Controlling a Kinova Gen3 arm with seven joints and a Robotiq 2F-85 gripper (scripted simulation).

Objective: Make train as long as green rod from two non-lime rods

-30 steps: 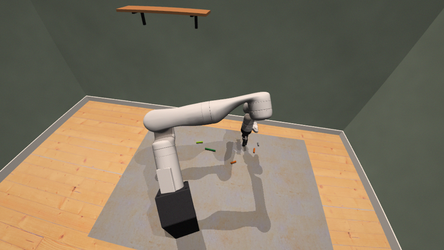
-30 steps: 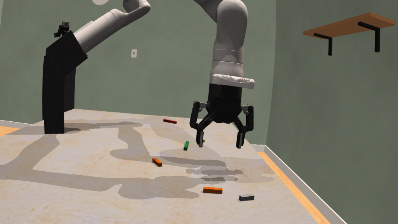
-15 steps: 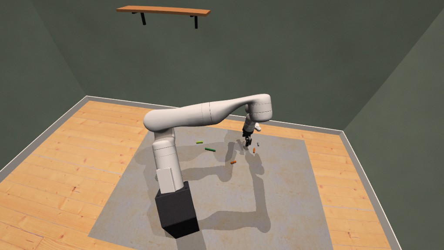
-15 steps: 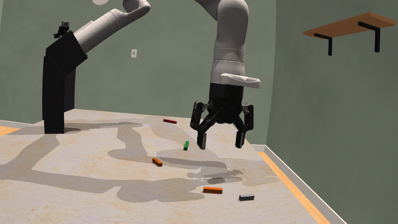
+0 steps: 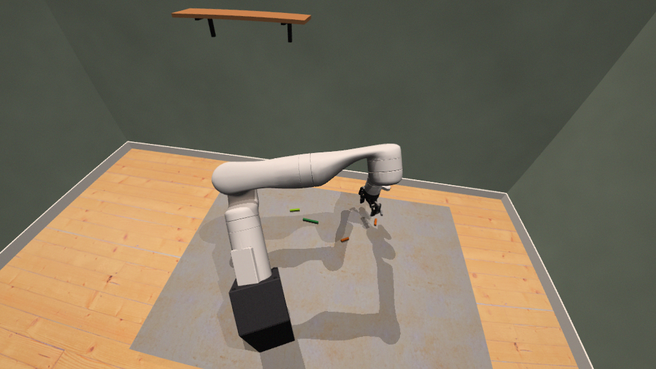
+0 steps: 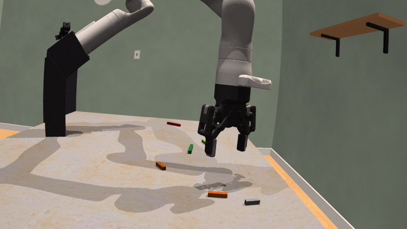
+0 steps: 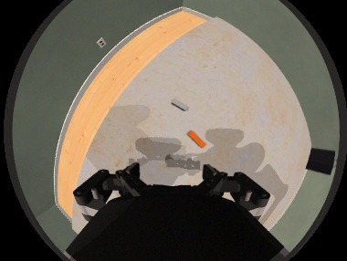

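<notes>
Right now the orange rod is 8 cm below my hand, 6 cm to the right of it and 1 cm behind it. Round my hand: green rod 26 cm to the left, 12 cm behind, 8 cm below; then lime rod 36 cm to the left, 8 cm below, 8 cm behind; then grey rod 8 cm to the right, 8 cm below, 7 cm ahead.
</notes>
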